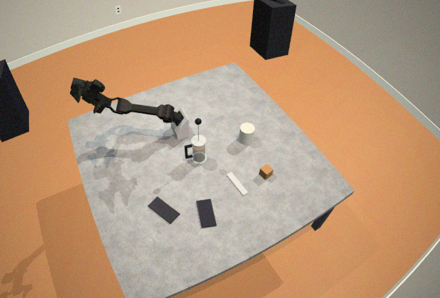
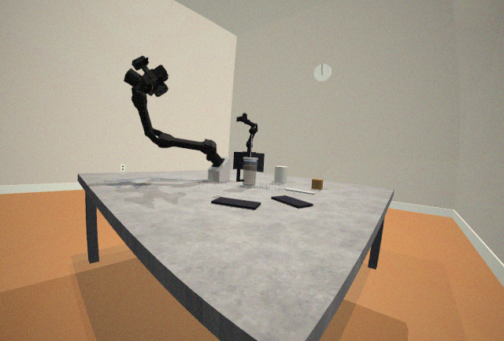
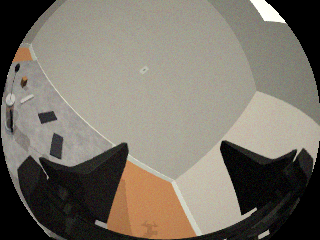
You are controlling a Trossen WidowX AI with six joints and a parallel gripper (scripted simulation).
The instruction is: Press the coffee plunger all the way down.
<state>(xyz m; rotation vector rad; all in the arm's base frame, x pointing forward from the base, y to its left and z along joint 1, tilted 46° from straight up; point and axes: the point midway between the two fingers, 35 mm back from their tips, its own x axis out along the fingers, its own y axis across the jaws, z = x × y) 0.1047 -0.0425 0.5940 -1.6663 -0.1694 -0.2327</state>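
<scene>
Right now my gripper tip is 10 cm short of the coffee press, 47 cm to the right of it and 35 cm above it. Round my gripper tip: orange cube: 36 cm ahead, 75 cm to the left, 46 cm below.
</scene>
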